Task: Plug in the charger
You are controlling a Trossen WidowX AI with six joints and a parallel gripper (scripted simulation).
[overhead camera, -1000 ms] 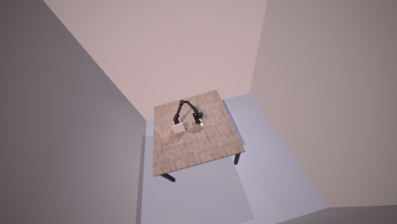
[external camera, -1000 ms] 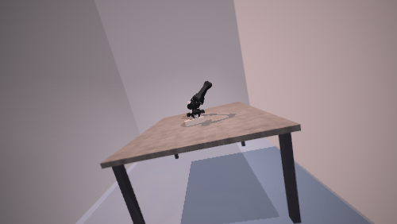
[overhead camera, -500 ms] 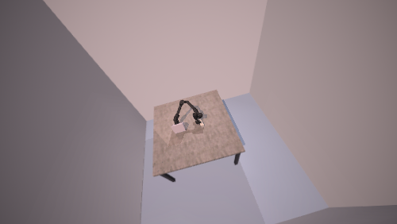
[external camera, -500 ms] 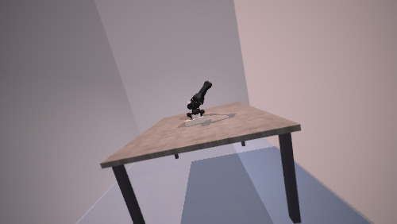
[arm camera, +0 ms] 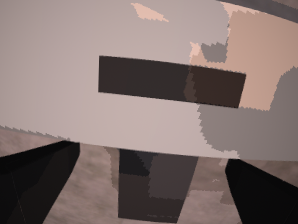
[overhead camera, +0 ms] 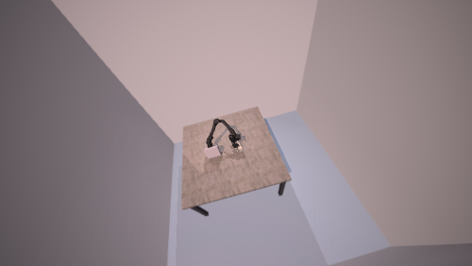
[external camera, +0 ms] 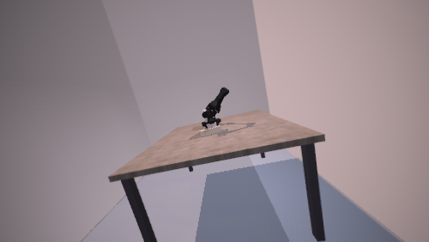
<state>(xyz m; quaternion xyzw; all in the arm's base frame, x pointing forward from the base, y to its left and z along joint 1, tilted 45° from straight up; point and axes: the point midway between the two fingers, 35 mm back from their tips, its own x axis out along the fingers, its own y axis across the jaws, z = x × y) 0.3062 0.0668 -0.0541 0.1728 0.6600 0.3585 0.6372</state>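
The two-prong charger lies 2 cm ahead of my gripper tip, 1 cm to the left of it and 1 cm above it.
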